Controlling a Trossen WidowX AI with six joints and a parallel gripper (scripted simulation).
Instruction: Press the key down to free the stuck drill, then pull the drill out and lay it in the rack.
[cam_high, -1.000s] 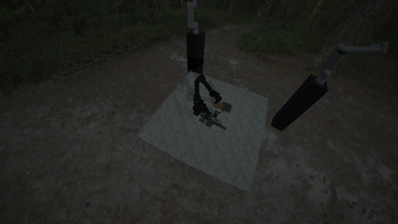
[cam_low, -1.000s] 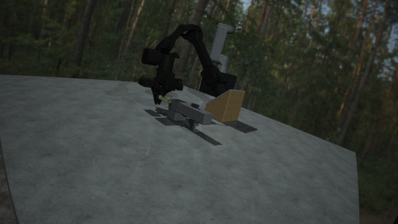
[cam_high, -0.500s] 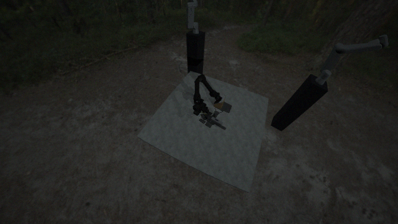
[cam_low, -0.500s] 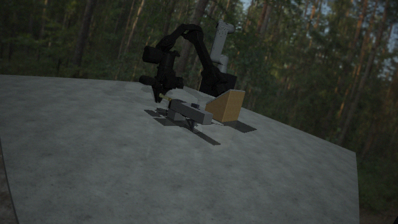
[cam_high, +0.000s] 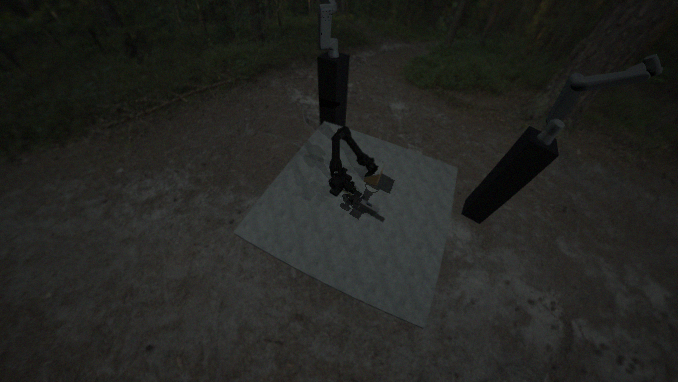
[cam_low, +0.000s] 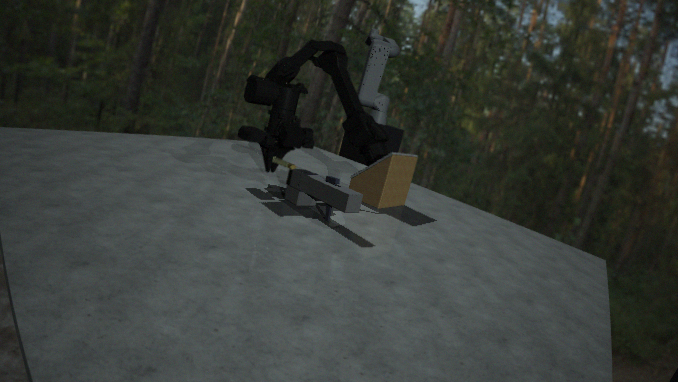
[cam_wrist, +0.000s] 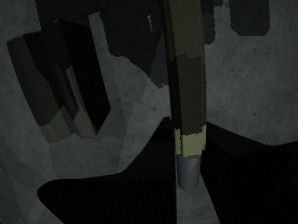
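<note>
The drill lies 4 cm to the left of my gripper tip and 4 cm above it. Round my gripper tip: grey block 20 cm to the left, 2 cm above, 1 cm ahead; then dark key 23 cm to the left, 3 cm above, 1 cm ahead.
</note>
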